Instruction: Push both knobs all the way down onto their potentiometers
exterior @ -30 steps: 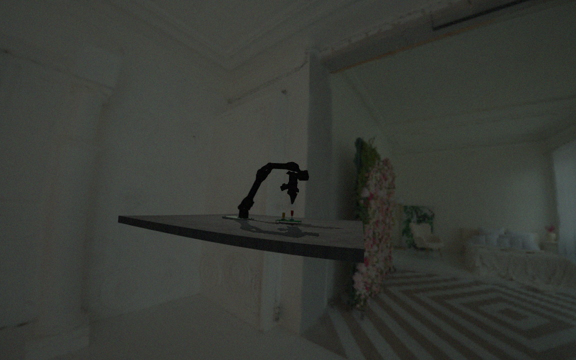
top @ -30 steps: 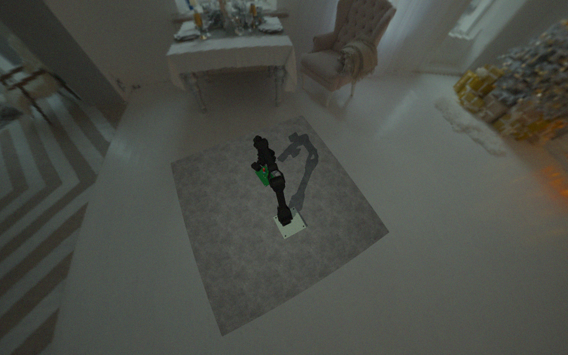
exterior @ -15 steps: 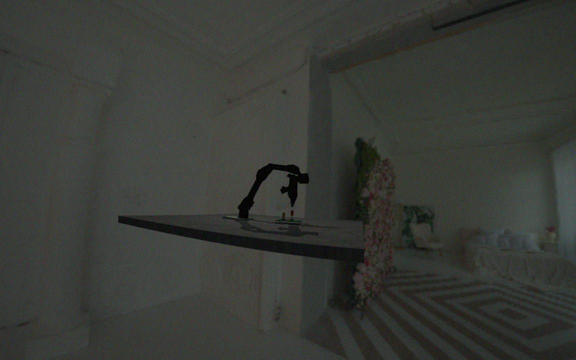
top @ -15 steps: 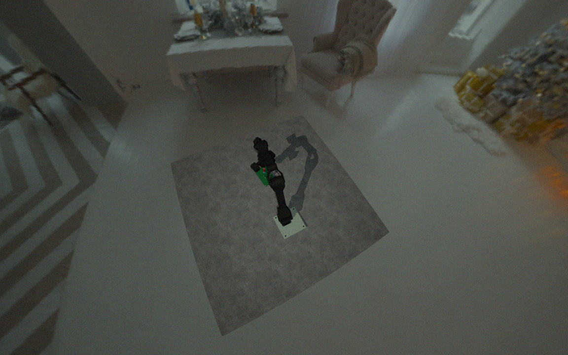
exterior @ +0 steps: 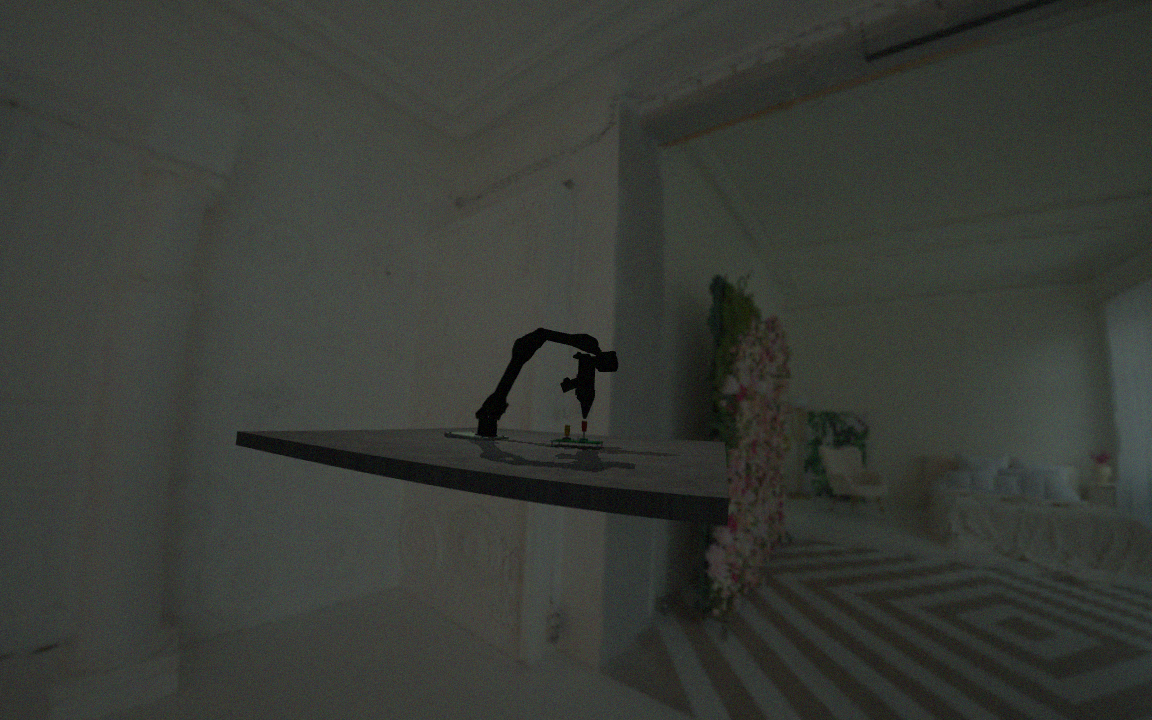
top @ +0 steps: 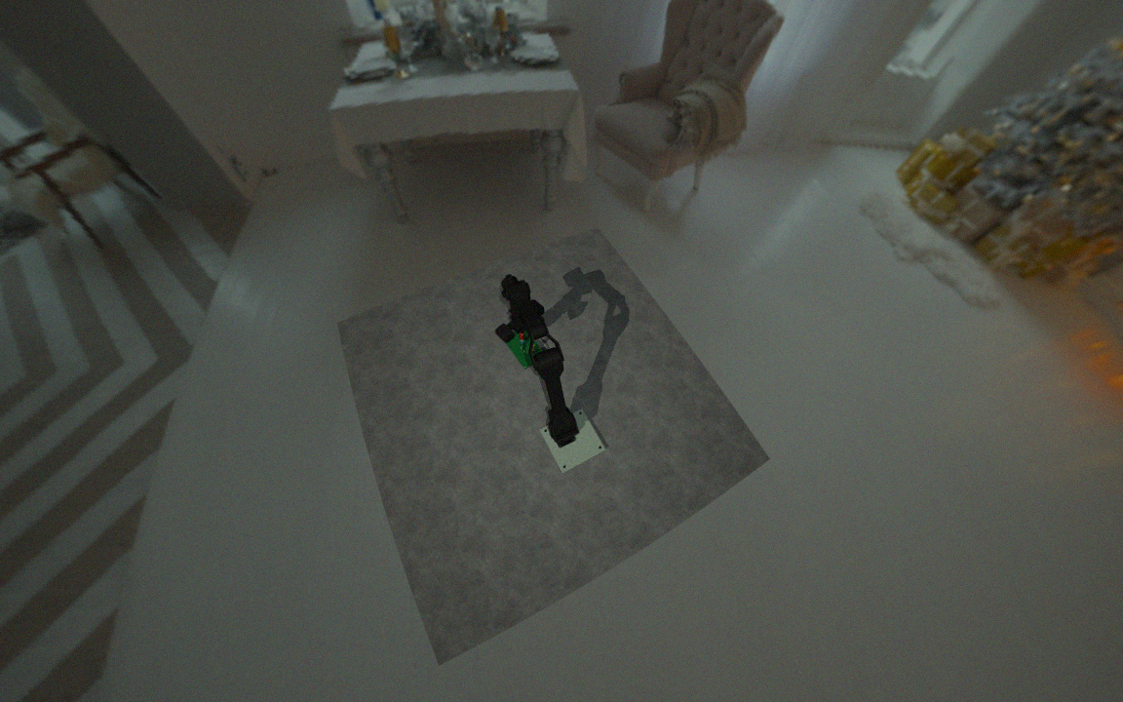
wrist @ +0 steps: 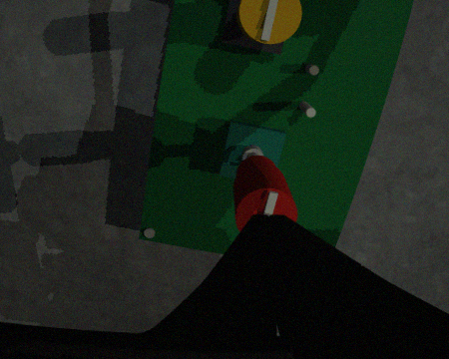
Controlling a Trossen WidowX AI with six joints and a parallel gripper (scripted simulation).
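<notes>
Right now the yellow knob is 5 cm behind my gripper tip, 4 cm below it and 2 cm to the right of it.
</notes>
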